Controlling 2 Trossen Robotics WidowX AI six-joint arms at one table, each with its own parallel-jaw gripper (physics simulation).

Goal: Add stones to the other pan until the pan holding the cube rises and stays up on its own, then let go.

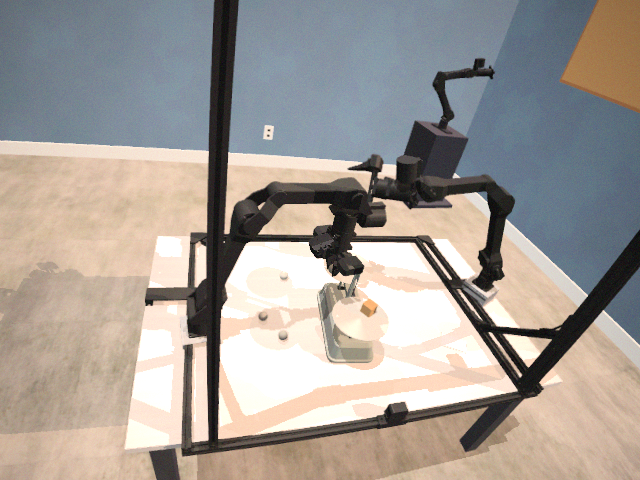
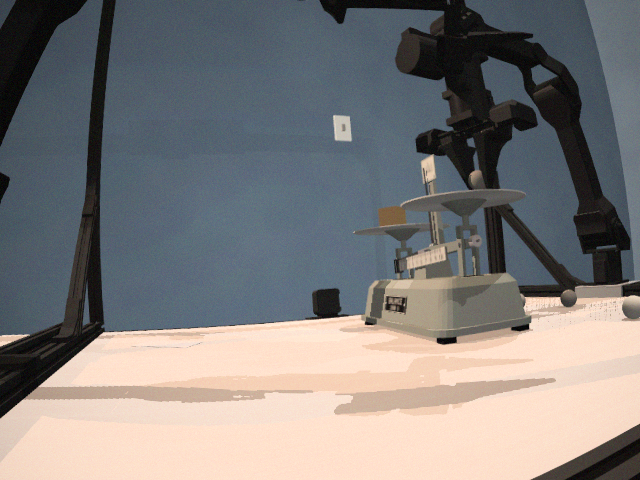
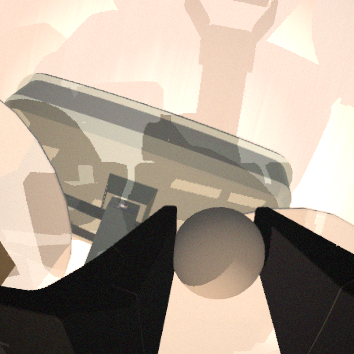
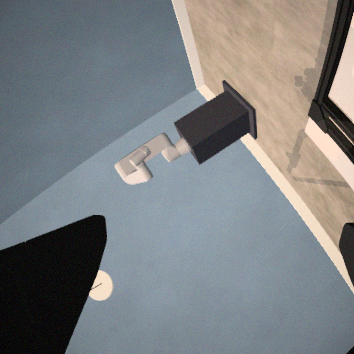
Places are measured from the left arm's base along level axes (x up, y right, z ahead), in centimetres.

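Pixels of known places: left gripper, fingertip midpoint: (image 1: 331,272) (image 3: 215,218); right gripper, fingertip midpoint: (image 4: 230,233); left arm's base at its link origin: (image 1: 199,327) (image 2: 608,283); right arm's base at its link origin: (image 1: 482,284).
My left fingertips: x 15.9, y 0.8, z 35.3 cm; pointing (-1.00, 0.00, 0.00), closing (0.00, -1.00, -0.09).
Note:
For each thing: its middle in the pictures, then the offset to it from my left fingertips. "spot": a spot on its surface instead.
- grey balance scale at the middle of its body: (image 3: 112,239) (image 2: 431,241) (image 1: 351,298) dz +5.9, dx -6.4, dy +4.9 cm
- brown cube at the middle of its body: (image 2: 392,218) (image 1: 369,308) dz +6.3, dx -2.2, dy +12.7 cm
- round grey stone at the middle of its body: (image 3: 217,253) (image 2: 478,180) dz +0.4, dx +1.4, dy +0.0 cm
- small black box at a spot on its surface: (image 2: 326,302) spot: dz +7.0, dx -15.0, dy +34.3 cm
The grey balance scale (image 1: 349,350) (image 2: 447,300) (image 3: 105,116) stands mid-table. A brown cube (image 1: 369,308) (image 2: 391,215) lies on its near pan (image 1: 356,329) (image 2: 385,230), which sits low. The other pan (image 2: 499,194) sits higher and holds nothing that I can see. My left gripper (image 1: 343,281) (image 2: 476,179) (image 3: 215,218) is shut on a round grey stone (image 2: 475,180) (image 3: 218,253) and holds it just above that higher pan. My right gripper (image 1: 365,167) is open and empty, high behind the scale and pointing at the wall.
Three loose stones (image 1: 284,275) (image 1: 263,315) (image 1: 283,335) lie on the table left of the scale. A black frame (image 1: 218,190) rims the table, with a small black box (image 1: 395,411) (image 2: 326,302) on its front rail. A dark block with an arm (image 1: 434,148) stands behind.

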